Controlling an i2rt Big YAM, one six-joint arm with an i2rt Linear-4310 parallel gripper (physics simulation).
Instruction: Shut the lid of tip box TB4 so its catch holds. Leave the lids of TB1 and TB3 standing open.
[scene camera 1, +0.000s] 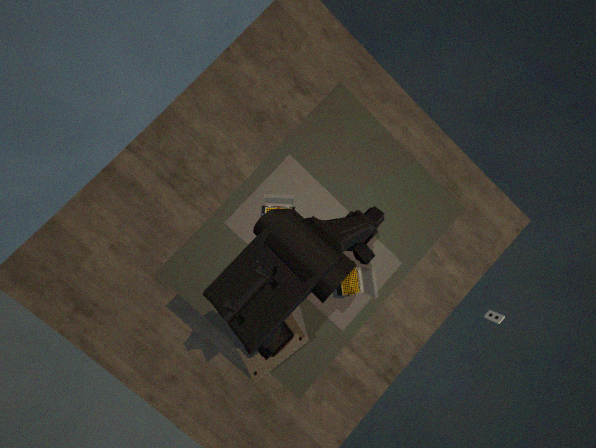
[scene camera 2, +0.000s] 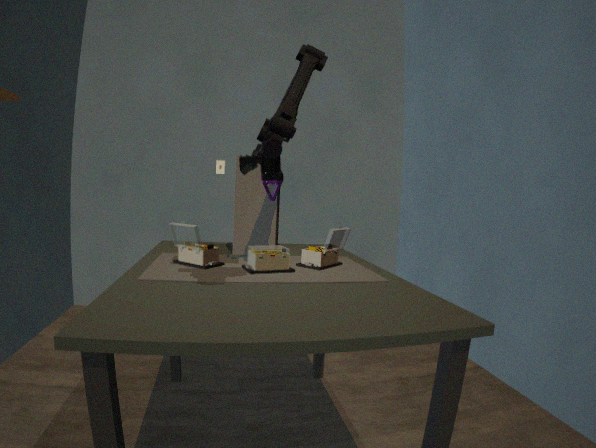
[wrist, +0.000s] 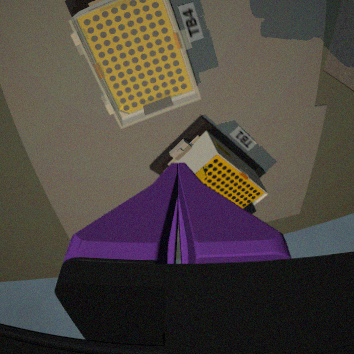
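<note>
Tip box TB4 stands in the middle of the row; the arm hides it in scene camera 1. Its clear lid lies down over the yellow rack; I cannot tell whether the catch holds. TB1 stands to the right in scene camera 2, its lid standing open. The third box, TB3 by elimination, stands at the left there, its lid open. My gripper is shut and empty, well above the boxes; its purple tips overlap part of TB1 in the wrist view.
The boxes stand on a pale mat on the green table. The dark arm covers much of the mat in scene camera 1. A pale upright panel stands behind the boxes.
</note>
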